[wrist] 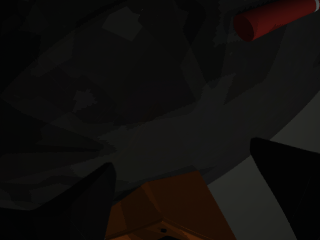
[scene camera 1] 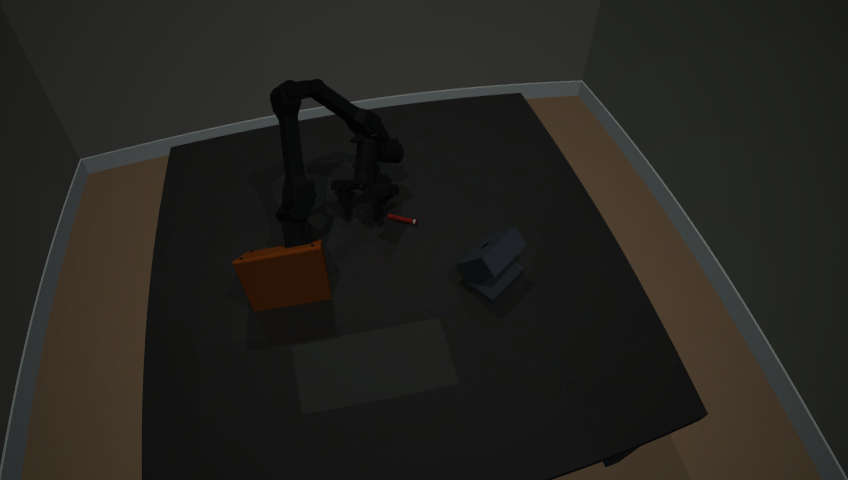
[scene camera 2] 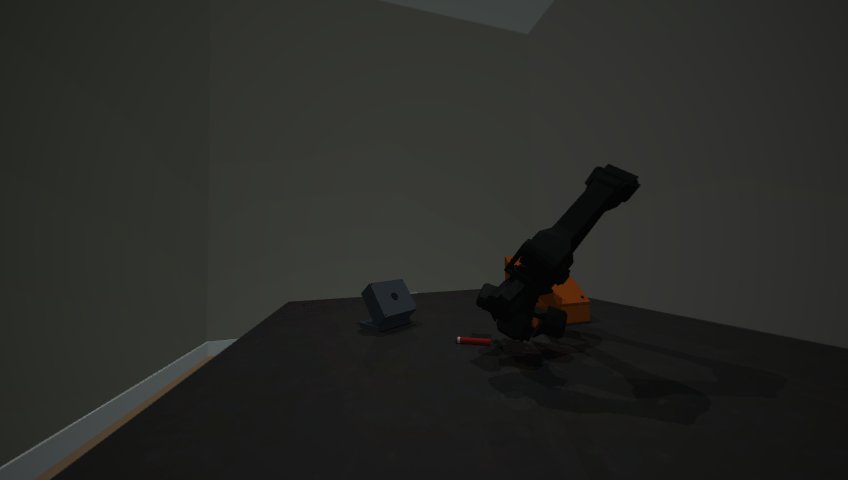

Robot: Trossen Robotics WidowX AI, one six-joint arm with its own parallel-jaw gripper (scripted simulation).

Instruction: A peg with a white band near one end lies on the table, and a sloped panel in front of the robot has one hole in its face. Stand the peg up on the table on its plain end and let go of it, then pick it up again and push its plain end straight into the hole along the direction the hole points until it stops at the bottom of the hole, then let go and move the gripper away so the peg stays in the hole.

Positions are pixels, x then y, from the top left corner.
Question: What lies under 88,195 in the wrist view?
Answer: The gripper.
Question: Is the gripper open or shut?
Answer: Open.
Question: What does the gripper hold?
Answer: Nothing.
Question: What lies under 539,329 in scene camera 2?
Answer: The gripper.
